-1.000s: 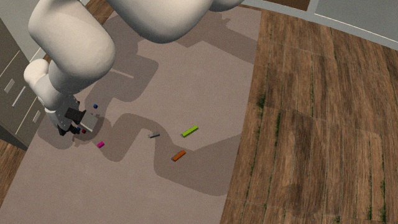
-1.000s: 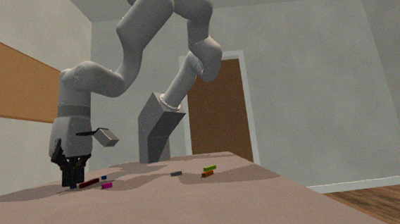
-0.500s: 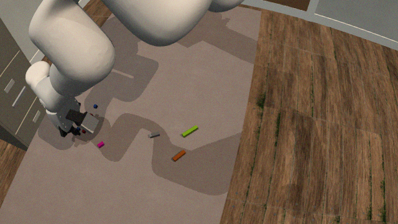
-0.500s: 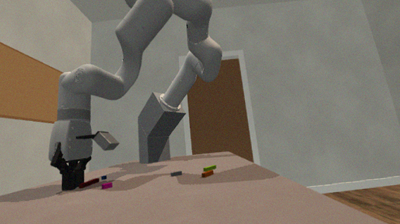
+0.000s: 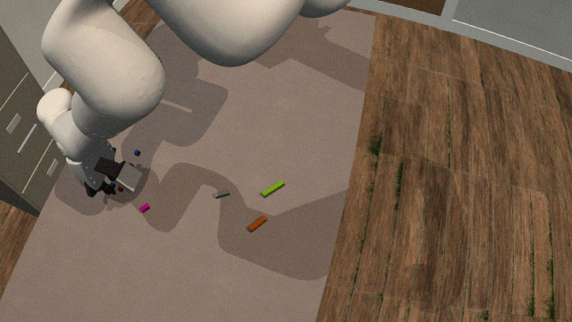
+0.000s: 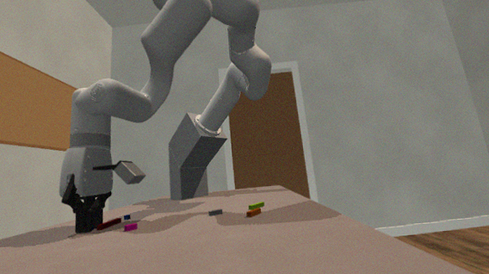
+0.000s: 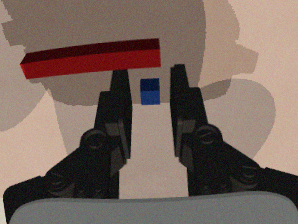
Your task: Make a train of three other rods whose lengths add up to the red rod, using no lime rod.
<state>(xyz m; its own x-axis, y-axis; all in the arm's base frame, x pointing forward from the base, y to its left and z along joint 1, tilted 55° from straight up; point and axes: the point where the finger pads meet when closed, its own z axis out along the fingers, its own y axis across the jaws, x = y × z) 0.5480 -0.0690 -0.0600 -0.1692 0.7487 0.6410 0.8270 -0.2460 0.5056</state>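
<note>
Now: the red rod 30 mm behind my hand, 20 mm to the left of it and 20 mm below it. From my hand the other things lie so: grey rod (240 mm to the left, 110 mm behind, 20 mm below); orange rod (340 mm to the left, 80 mm behind, 20 mm below); magenta rod (110 mm to the left, 20 mm below).
</note>
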